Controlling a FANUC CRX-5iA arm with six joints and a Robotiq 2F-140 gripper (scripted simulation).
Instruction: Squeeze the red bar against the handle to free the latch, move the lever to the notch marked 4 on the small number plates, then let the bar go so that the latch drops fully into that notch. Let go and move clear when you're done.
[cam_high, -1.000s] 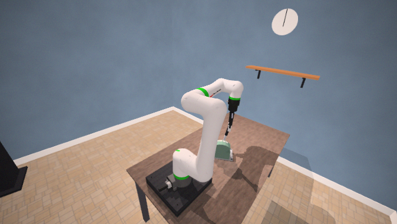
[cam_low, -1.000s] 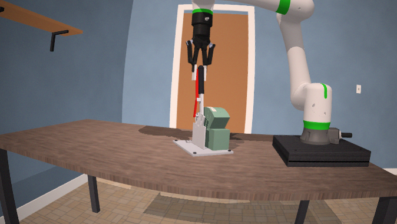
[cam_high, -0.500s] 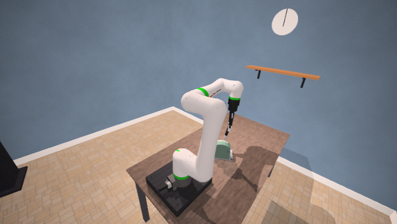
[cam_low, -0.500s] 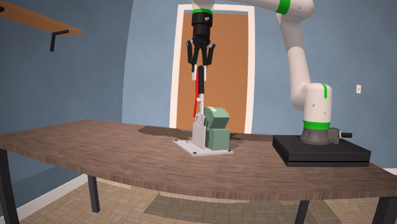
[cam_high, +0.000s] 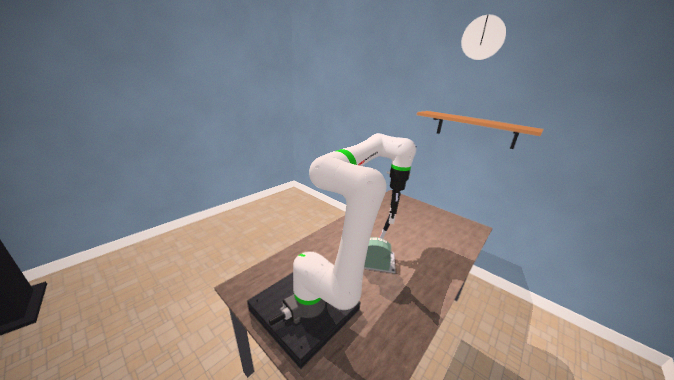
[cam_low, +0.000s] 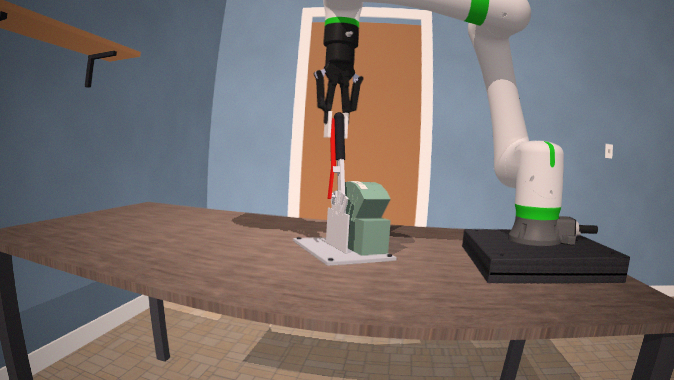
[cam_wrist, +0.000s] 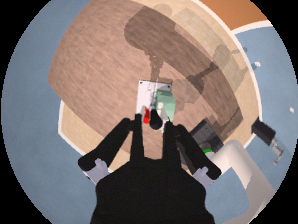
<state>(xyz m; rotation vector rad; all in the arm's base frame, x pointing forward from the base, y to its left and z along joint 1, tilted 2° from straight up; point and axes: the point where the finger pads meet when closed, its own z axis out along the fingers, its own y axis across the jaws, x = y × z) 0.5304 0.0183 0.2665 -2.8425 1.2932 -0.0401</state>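
Right now my hand is 110 mm above the red bar, 30 mm to the right of it and 10 mm past it.
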